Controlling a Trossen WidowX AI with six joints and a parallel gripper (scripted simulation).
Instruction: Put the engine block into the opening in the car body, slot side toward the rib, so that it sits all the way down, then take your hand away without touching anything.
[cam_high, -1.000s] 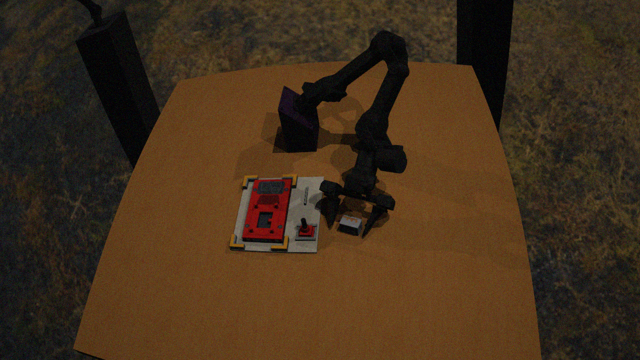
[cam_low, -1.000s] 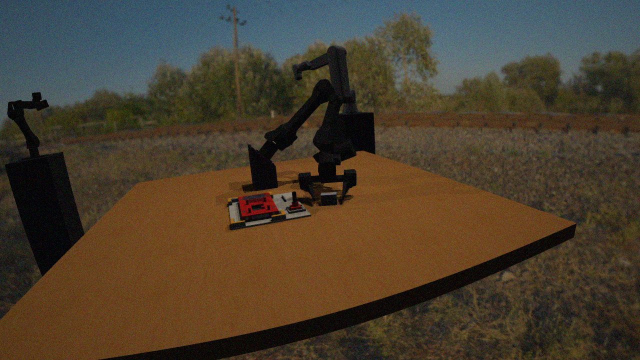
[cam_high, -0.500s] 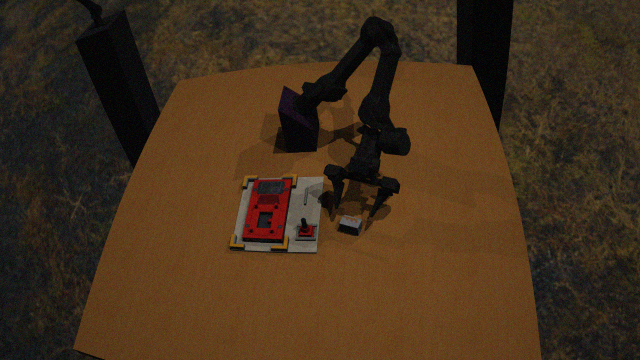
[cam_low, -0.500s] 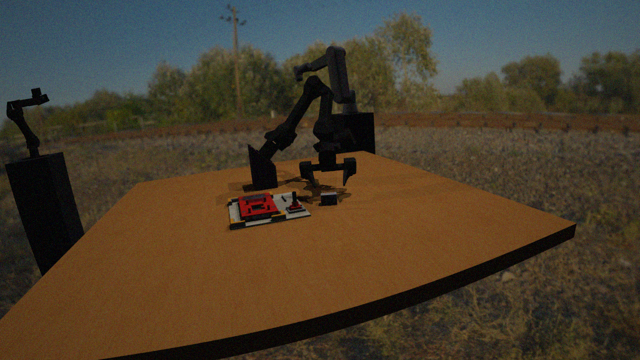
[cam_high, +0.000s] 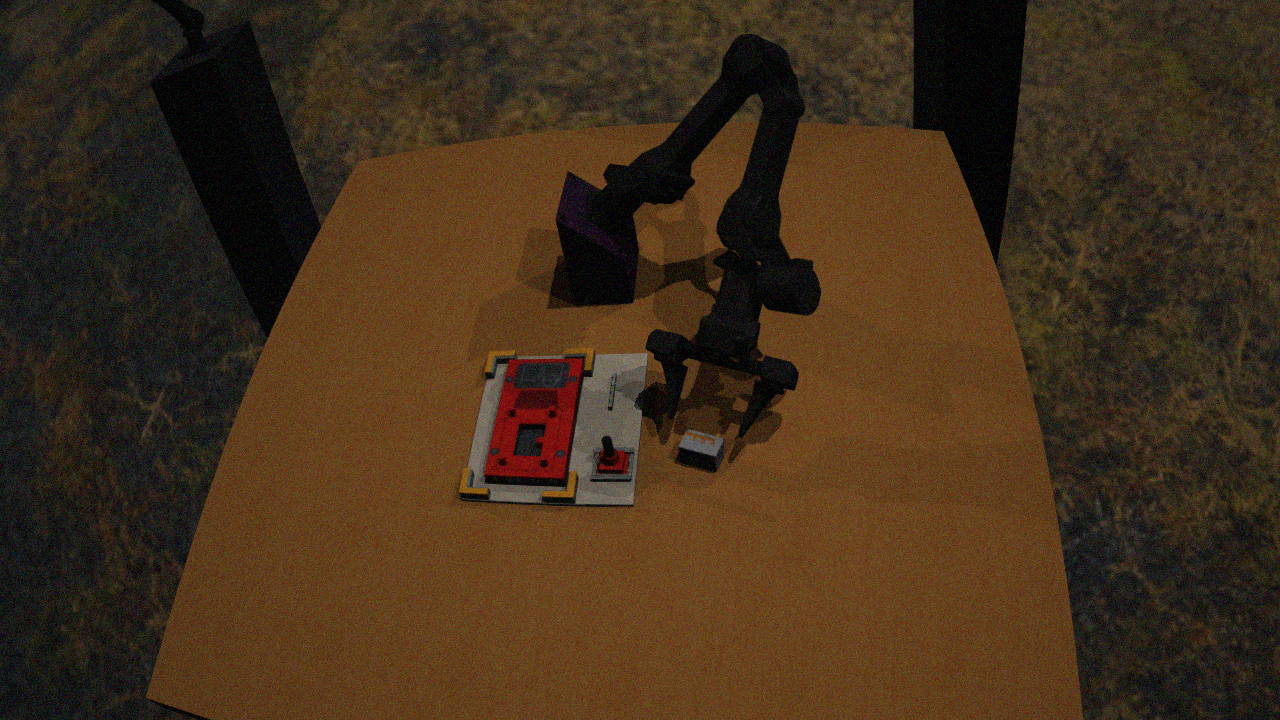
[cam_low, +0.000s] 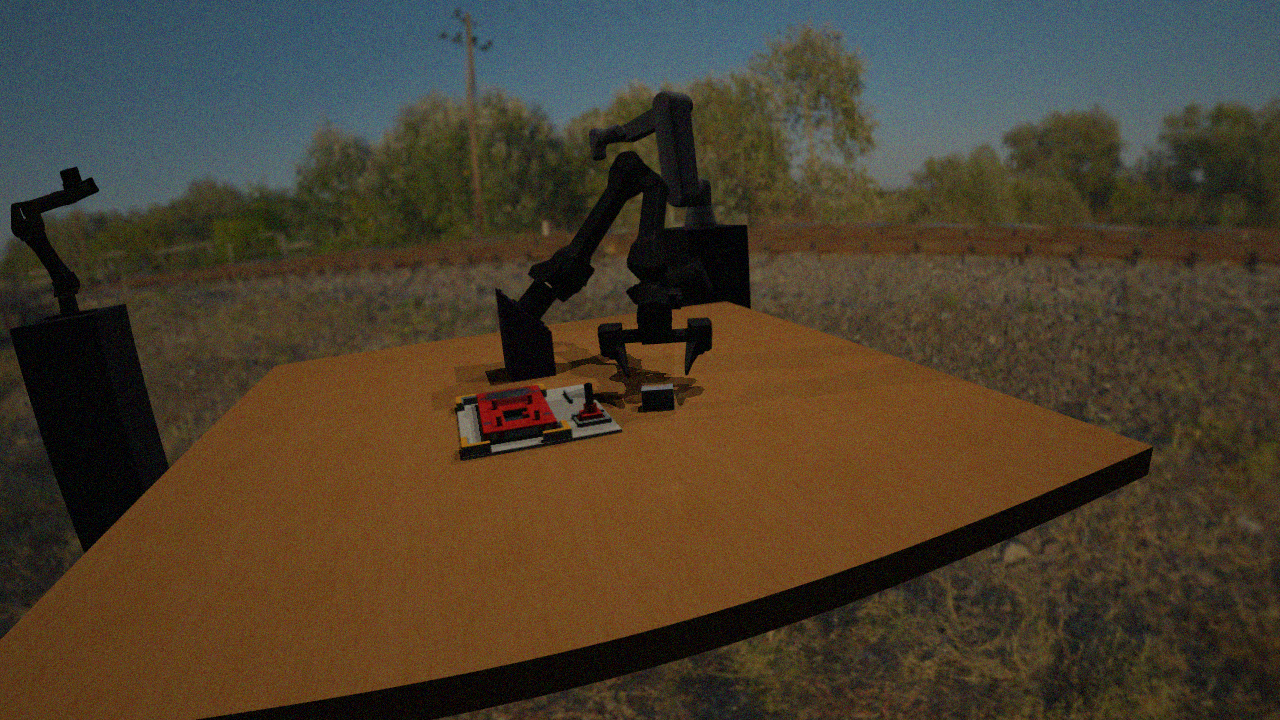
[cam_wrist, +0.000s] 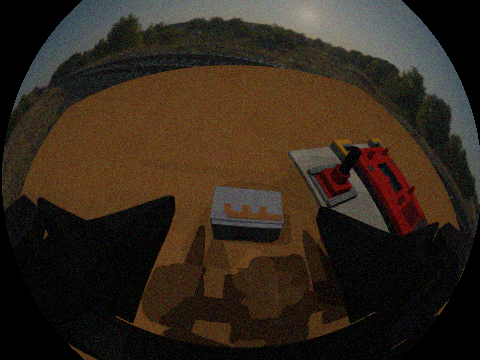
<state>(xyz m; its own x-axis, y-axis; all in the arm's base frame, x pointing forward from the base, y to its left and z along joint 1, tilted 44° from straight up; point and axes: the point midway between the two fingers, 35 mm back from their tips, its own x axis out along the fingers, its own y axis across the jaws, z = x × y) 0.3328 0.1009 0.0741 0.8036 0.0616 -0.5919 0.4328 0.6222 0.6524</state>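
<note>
My gripper tip is 4 cm above the engine block and 1 cm short of it.
</note>
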